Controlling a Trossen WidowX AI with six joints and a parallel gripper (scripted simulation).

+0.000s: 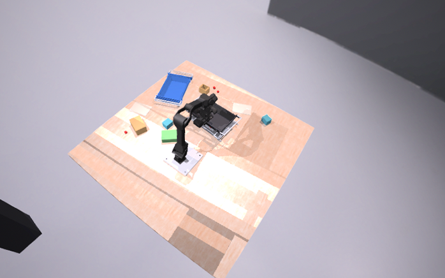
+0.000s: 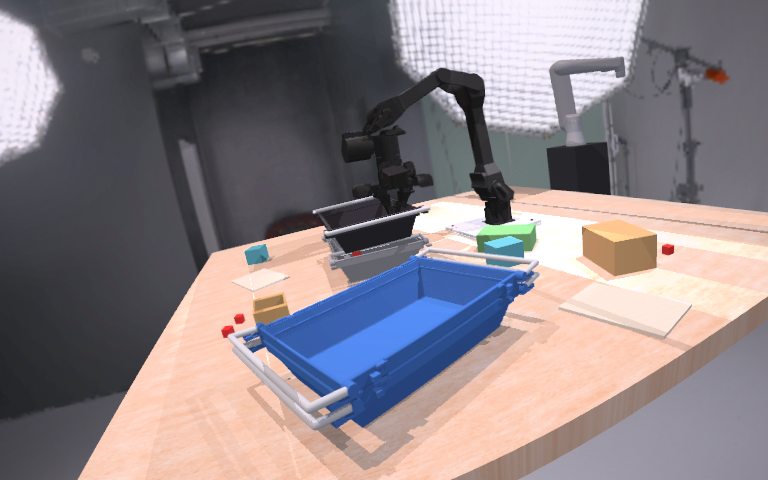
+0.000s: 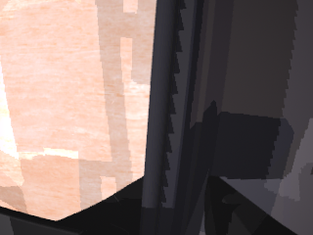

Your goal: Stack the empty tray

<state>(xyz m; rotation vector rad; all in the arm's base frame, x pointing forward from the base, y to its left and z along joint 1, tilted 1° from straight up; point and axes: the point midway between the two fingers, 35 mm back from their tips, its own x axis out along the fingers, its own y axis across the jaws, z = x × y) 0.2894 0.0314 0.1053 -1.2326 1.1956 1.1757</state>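
My gripper tip is now 8 cm short of the black tray and 3 cm below it. Also, from my gripper tip: small box 30 cm ahead, 27 cm to the left, 7 cm below; red block 10 cm ahead, 7 cm to the right, 7 cm below; green block 21 cm behind, 14 cm to the left, 6 cm below.
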